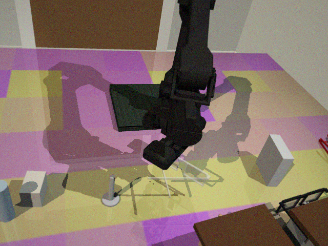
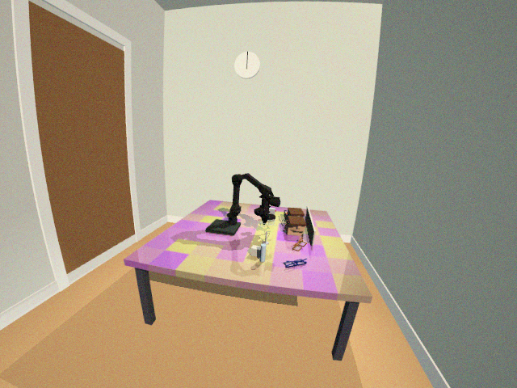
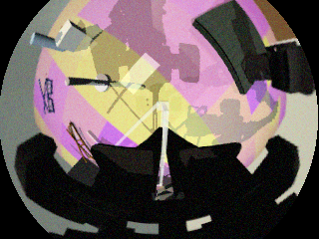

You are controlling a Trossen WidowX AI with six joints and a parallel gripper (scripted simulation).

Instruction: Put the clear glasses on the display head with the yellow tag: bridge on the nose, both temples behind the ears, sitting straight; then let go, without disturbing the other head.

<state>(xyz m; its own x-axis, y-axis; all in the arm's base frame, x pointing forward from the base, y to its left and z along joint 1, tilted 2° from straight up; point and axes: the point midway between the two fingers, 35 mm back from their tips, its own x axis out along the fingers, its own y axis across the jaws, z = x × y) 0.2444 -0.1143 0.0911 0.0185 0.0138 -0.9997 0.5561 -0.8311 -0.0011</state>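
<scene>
The grey post is 1 cm ahead of my gripper tip, 15 cm to the right of it and 5 cm below it. Round my gripper tip: display head (22 cm ahead, 4 cm to the left, 2 cm below); then blue cylinder (1 cm behind, 37 cm to the right, 2 cm below); then grey box (6 cm ahead, 29 cm to the left, 2 cm below).
</scene>
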